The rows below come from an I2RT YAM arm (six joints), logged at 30 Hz.
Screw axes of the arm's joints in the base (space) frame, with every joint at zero. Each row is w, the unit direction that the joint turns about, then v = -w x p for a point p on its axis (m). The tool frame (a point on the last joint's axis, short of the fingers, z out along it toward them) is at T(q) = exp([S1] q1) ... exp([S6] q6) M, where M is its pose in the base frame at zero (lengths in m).
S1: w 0 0 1 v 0 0 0
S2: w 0 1 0 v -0.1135 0 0.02
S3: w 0 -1 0 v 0.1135 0 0.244
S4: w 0 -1 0 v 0.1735 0 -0.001
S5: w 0 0 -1 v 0 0.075 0
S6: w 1 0 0 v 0 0.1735 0
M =
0 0 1 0.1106
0 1 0 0
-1 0 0 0.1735
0 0 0 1
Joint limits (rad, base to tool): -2.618..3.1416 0..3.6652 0..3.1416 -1.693..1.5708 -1.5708..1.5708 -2.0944..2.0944
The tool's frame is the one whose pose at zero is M.
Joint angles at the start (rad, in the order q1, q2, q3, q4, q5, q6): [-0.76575, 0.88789, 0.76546, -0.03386, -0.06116, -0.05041]
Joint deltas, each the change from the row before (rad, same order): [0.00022, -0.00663, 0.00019, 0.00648, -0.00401, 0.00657]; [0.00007, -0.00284, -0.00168, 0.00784, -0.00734, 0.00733]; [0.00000, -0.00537, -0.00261, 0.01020, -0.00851, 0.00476]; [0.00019, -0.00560, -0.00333, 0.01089, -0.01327, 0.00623]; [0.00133, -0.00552, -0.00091, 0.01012, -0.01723, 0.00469]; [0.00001, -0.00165, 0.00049, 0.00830, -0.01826, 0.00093]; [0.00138, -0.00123, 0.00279, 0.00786, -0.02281, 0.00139]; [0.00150, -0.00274, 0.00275, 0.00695, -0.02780, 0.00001]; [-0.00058, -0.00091, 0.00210, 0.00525, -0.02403, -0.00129]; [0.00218, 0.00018, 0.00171, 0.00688, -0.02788, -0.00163]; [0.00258, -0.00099, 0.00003, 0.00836, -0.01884, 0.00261]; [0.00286, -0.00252, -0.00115, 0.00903, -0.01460, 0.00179]
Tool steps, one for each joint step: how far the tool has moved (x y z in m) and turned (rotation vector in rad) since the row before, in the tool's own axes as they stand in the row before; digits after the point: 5 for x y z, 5 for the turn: [-0.00182, 0.00020, -0.00164, -0.00360, -0.01346, 0.00570]; [-0.00073, 0.00028, -0.00058, -0.00704, -0.00927, 0.00670]; [-0.00106, 0.00035, -0.00114, -0.00806, -0.01320, 0.00377]; [-0.00093, 0.00058, -0.00116, -0.01308, -0.01349, 0.00506]; [-0.00171, 0.00097, -0.00127, -0.01821, -0.01506, 0.00304]; [-0.00137, 0.00067, -0.00043, -0.01805, -0.01073, -0.00033]; [-0.00208, 0.00111, -0.00043, -0.02396, -0.01221, -0.00039]; [-0.00222, 0.00138, -0.00078, -0.02906, -0.01279, -0.00215]; [-0.00149, 0.00077, -0.00035, -0.02329, -0.00856, -0.00284]; [-0.00135, 0.00142, 0.00001, -0.02988, -0.00881, -0.00355]; [-0.00112, 0.00122, -0.00015, -0.02123, -0.00951, 0.00027]; [-0.00104, 0.00121, -0.00042, -0.01728, -0.01035, -0.00094]
